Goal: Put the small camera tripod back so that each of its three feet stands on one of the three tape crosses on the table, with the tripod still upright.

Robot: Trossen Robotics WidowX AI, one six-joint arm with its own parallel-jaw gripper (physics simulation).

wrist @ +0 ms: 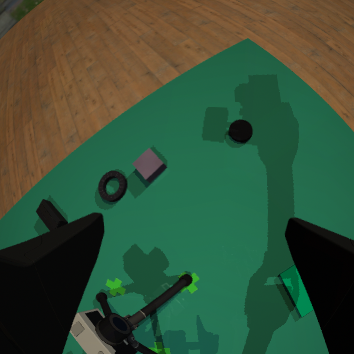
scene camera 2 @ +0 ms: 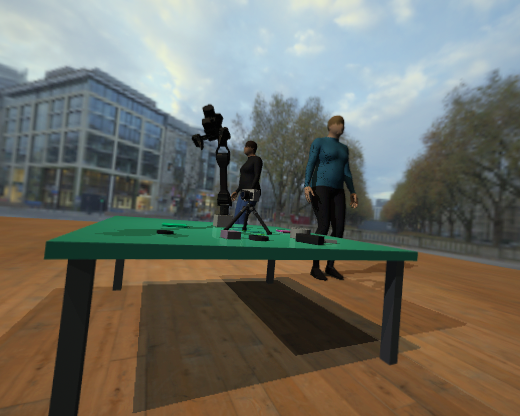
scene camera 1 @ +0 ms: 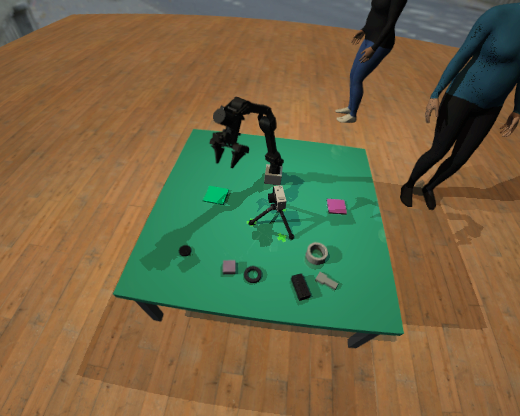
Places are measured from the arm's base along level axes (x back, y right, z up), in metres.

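Where they show: gripper, fingertip midpoint: [wrist: 199, 226] [scene camera 2: 210, 147] [scene camera 1: 224, 165]; arm's base, origin of the base link: [scene camera 2: 224, 215] [scene camera 1: 274, 170].
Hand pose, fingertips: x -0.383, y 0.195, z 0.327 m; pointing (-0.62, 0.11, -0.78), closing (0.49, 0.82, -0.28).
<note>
Each offset is from my fingertips to the top centre of the thing. "pt": to the spot under its first point.
The tripod {pt dx +0.021, dy -0.253, dz -0.171 m} [scene camera 1: 280, 198] [scene camera 2: 250, 195] [wrist: 119, 324], with a small grey camera on top, stands upright near the table's middle. In the wrist view one foot is on a green tape cross {dx +0.028, dy -0.121, dz -0.401 m} [wrist: 193, 285]. A second foot {pt dx -0.027, dy -0.325, dz -0.375 m} [wrist: 101, 296] stands on bare table beside another cross {dx -0.038, dy -0.292, dz -0.401 m} [wrist: 115, 286] [scene camera 1: 282, 238], off it. The third cross {dx +0.156, dy -0.269, dz -0.401 m} [wrist: 160, 347] shows at the bottom edge by a leg; whether the third foot is on it I cannot tell. My gripper [scene camera 1: 226, 164] [scene camera 2: 198, 141] [wrist: 199, 226] is open and empty, high above the table, left of the tripod in scene camera 1.
A green pad {dx +0.178, dy +0.116, dz -0.392 m} [scene camera 1: 216, 195] lies left of the tripod, a pink pad {dx +0.233, dy -0.585, dz -0.392 m} [scene camera 1: 336, 206] right. Toward the front are a black disc {dx -0.211, dy +0.170, dz -0.391 m} [scene camera 1: 185, 250], mauve block {dx -0.260, dy -0.066, dz -0.373 m} [scene camera 1: 229, 267], black ring {dx -0.272, dy -0.180, dz -0.386 m} [scene camera 1: 246, 274], grey ring {dx -0.115, dy -0.470, dz -0.353 m} [scene camera 1: 317, 261], black block {dx -0.299, dy -0.404, dz -0.366 m} [scene camera 1: 301, 287] and grey piece {dx -0.246, dy -0.526, dz -0.386 m} [scene camera 1: 327, 281]. Two people stand beyond the table.
</note>
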